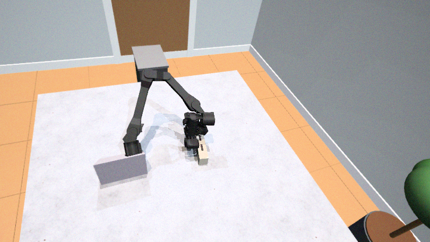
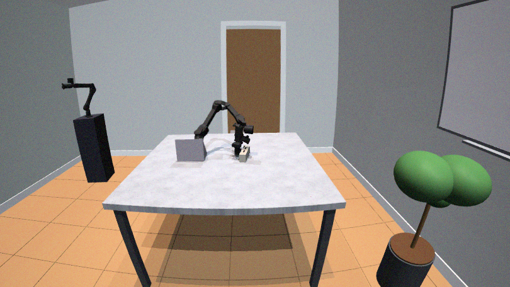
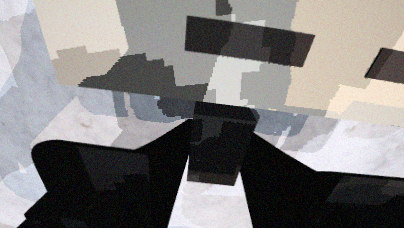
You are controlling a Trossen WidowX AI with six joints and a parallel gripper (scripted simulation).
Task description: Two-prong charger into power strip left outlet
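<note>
Right now my gripper tip is 20 mm short of the charger, 10 mm to the left of it and 10 mm below it.
</note>
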